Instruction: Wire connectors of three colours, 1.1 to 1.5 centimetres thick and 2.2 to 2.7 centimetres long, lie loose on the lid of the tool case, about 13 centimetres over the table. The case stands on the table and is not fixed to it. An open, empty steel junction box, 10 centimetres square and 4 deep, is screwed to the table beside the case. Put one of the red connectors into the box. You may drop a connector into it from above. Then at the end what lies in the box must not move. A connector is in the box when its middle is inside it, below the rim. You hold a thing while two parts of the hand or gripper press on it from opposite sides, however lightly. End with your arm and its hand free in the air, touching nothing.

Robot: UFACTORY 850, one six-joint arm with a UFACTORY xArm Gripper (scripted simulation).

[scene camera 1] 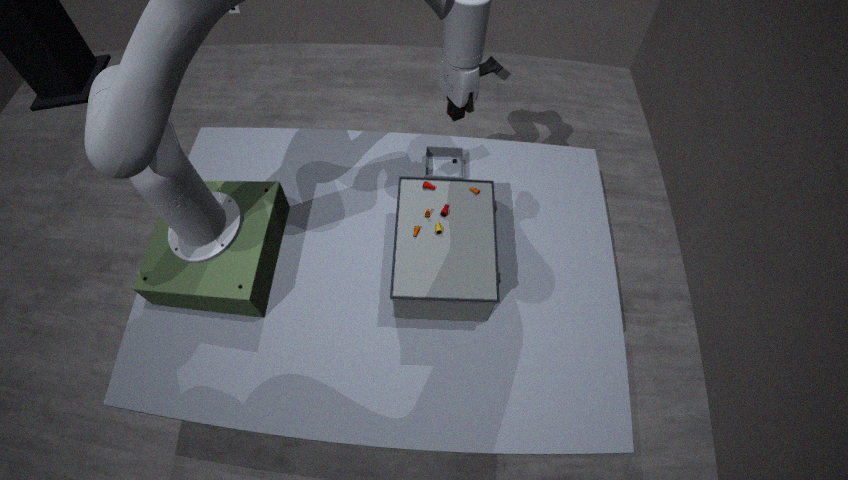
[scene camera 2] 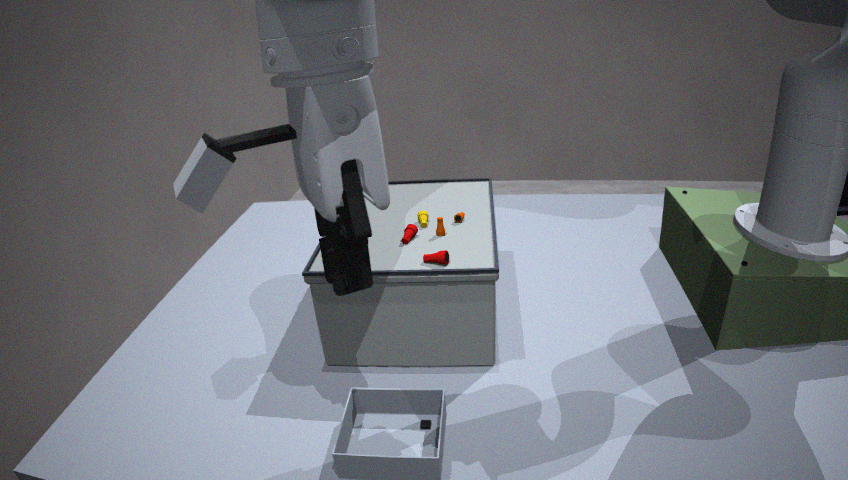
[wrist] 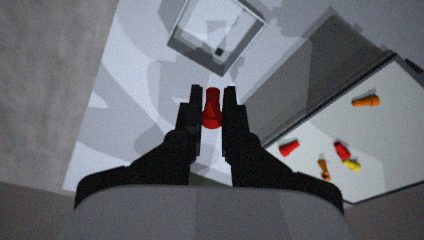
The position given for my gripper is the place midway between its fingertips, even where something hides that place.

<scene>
In view: my gripper [scene camera 2: 349, 284] and a tool case [scene camera 2: 415, 314].
The tool case is seen too in scene camera 1 [scene camera 1: 460, 266] and in the wrist view [wrist: 310, 99]. My gripper shows as well in scene camera 1 [scene camera 1: 455, 115] and in the wrist view [wrist: 212, 101].
</scene>
